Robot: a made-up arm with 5 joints.
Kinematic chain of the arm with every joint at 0, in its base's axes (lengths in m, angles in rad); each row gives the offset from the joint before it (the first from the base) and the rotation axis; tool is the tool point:
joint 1: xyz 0 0 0.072 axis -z
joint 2: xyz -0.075 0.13 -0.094 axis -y
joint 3: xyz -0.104 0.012 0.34 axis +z
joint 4: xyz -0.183 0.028 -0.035 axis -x
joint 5: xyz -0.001 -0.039 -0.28 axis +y
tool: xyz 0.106 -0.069 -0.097
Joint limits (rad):
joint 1: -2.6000..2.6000
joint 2: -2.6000..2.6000
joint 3: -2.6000..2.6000
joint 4: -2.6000..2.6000
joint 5: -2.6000..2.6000
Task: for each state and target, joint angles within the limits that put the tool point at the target. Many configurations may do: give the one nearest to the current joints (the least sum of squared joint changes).
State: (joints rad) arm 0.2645 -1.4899 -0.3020 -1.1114 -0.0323
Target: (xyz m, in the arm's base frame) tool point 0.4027 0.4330 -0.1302
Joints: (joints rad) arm 0.4443 -1.8041 -0.5667 -1.7533 0.1992
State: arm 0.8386 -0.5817 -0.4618 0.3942 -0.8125
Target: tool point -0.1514 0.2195 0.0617
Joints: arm 0.8072 -0.2717 -0.4856 0.1894 -0.5973
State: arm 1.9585 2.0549 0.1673 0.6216 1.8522
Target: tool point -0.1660 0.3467 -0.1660
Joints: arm 2.0489 1.7787 0.7099 0.9640 1.7244
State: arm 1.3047 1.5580 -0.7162 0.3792 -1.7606
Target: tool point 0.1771 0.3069 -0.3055
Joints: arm 1.5844 1.5327 -0.9310 0.4570 -1.9800
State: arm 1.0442 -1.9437 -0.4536 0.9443 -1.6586
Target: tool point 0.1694 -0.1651 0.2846
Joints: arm 1.0797 -1.5095 -0.5803 1.0321 -1.8103
